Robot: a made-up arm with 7 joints. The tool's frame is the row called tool.
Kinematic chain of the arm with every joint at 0, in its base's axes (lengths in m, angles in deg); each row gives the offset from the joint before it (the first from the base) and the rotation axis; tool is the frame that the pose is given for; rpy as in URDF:
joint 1: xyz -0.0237 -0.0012 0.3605 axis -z
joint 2: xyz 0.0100 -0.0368 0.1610 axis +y
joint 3: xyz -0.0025 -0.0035 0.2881 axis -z
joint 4: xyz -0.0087 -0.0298 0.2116 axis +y
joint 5: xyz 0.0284 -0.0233 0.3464 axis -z
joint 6: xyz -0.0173 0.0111 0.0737 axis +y
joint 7: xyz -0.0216 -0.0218 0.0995 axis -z
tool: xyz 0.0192 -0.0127 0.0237 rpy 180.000 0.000 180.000
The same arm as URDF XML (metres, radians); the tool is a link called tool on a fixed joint. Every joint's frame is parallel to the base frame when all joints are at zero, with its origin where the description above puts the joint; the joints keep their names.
<robot name="arm">
<joint name="joint 1" type="continuous"><parent link="base"/><child link="link1"/><origin xyz="-0.0237 -0.0012 0.3605"/><axis xyz="0 0 -1"/></joint>
<joint name="joint 2" type="continuous"><parent link="link1"/><child link="link2"/><origin xyz="0.0100 -0.0368 0.1610"/><axis xyz="0 1 0"/></joint>
<joint name="joint 3" type="continuous"><parent link="link2"/><child link="link3"/><origin xyz="-0.0025 -0.0035 0.2881"/><axis xyz="0 0 -1"/></joint>
<joint name="joint 4" type="continuous"><parent link="link3"/><child link="link4"/><origin xyz="-0.0087 -0.0298 0.2116"/><axis xyz="0 1 0"/></joint>
<joint name="joint 5" type="continuous"><parent link="link4"/><child link="link5"/><origin xyz="0.0284 -0.0233 0.3464"/><axis xyz="0 0 -1"/></joint>
<joint name="joint 6" type="continuous"><parent link="link5"/><child link="link6"/><origin xyz="-0.0173 0.0111 0.0737"/><axis xyz="0 1 0"/></joint>
<joint name="joint 7" type="continuous"><parent link="link6"/><child link="link7"/><origin xyz="-0.0216 -0.0218 0.0995"/><axis xyz="0 0 -1"/></joint>
<joint name="tool_joint" type="fixed"><parent link="link7"/><child link="tool"/><origin xyz="0.0192 -0.0127 0.0237" rpy="3.1416 0.0000 3.1416"/></joint>
<link name="base"/>
<link name="link1"/>
<link name="link2"/>
<link name="link3"/>
<link name="link4"/>
<link name="link5"/>
<link name="link6"/>
<link name="link7"/>
<link name="tool"/>
</robot>

